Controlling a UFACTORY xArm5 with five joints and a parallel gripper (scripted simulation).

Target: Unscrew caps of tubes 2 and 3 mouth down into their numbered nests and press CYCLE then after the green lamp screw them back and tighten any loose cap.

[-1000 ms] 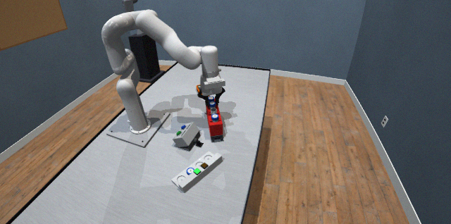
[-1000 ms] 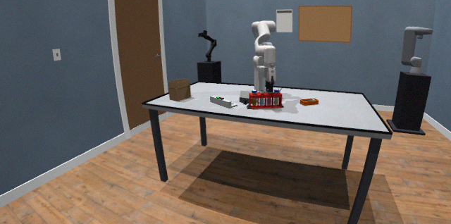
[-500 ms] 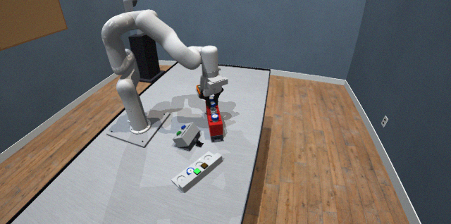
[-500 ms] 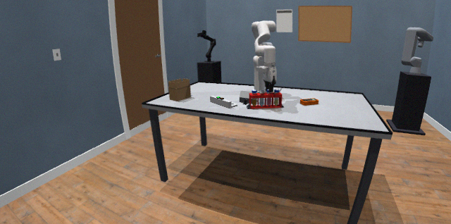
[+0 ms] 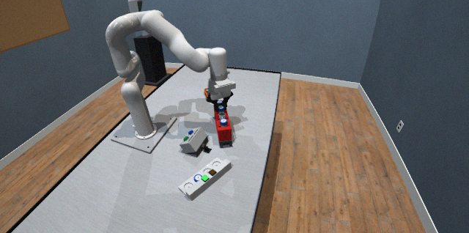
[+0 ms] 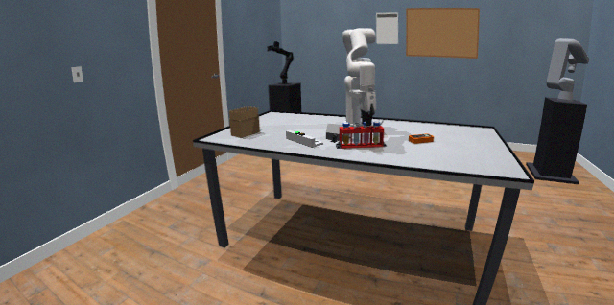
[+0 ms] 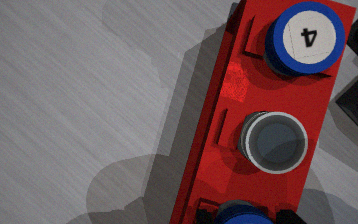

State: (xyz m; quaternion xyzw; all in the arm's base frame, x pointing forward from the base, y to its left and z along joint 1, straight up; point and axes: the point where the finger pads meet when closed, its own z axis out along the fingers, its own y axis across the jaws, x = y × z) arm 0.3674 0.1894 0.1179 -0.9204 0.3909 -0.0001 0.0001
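Now: hand 10 mm above the blue-rimmed cap. Round my hand: grey key housing: 80 mm behind, 180 mm to the right, 80 mm below; blue key: 90 mm behind, 160 mm to the right, 60 mm below; green key: 100 mm behind, 200 mm to the right, 60 mm below.
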